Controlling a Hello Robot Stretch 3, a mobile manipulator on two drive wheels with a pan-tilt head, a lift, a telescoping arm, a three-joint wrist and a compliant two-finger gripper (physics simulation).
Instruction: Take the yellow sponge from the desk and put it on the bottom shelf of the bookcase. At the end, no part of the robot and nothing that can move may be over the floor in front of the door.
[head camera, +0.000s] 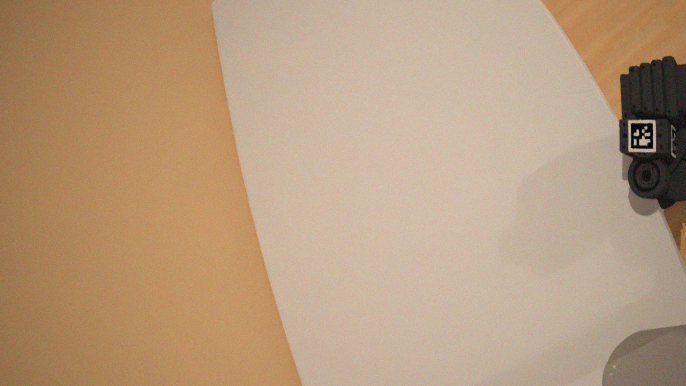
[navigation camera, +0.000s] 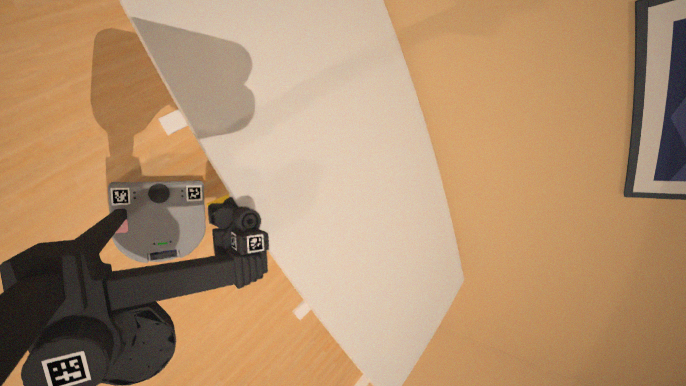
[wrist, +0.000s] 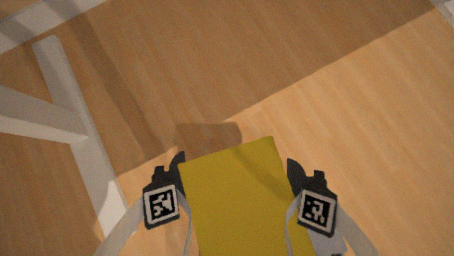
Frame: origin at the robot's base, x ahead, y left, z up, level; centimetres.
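Where they show: gripper, between the fingertips: (wrist: 237, 172); robot's base, origin of its link: (navigation camera: 159, 192).
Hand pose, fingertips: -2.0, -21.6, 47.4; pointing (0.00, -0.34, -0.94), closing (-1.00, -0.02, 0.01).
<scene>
Things, the pixels of their top centre, and the offset from my fingertips, as dx, dy, dz. "*": a spot on its surface instead. Level surfaces: height alone.
- yellow sponge, centre of its top: (wrist: 249, 233) (navigation camera: 230, 208) -0.8, +3.4, +4.8
- white desk top, height of its surface: dz +24.6
- white desk leg, a spot on its surface: (wrist: 82, 130) * +44.9, -9.8, -42.5
- wood floor, height of its surface: dz -47.4
My gripper (wrist: 237, 172) is shut on the yellow sponge (wrist: 240, 200) (navigation camera: 218, 201), which sticks out past the fingertips over the wood floor in the wrist view. In the navigation view a small yellow corner of the sponge shows beside the dark wrist, next to the edge of the white desk top (navigation camera: 350, 165) (head camera: 400, 175); the fingertips are hidden there. In the head view the wrist's dark joints show at the right, at the desk's edge, with the fingers out of sight. A white desk leg (wrist: 82, 130) stands left of the gripper in the wrist view. The bookcase and the door do not show.
My grey base (navigation camera: 192, 227) stands on the wood floor (navigation camera: 45, 160) beside the desk, under the mast and arm (navigation camera: 170, 285). White desk feet (navigation camera: 172, 122) (navigation camera: 301, 310) stick out from under the desk's edge. An orange-tan wall (navigation camera: 540, 225) (head camera: 125, 200) with a framed picture (navigation camera: 631, 125) lies beyond.
</scene>
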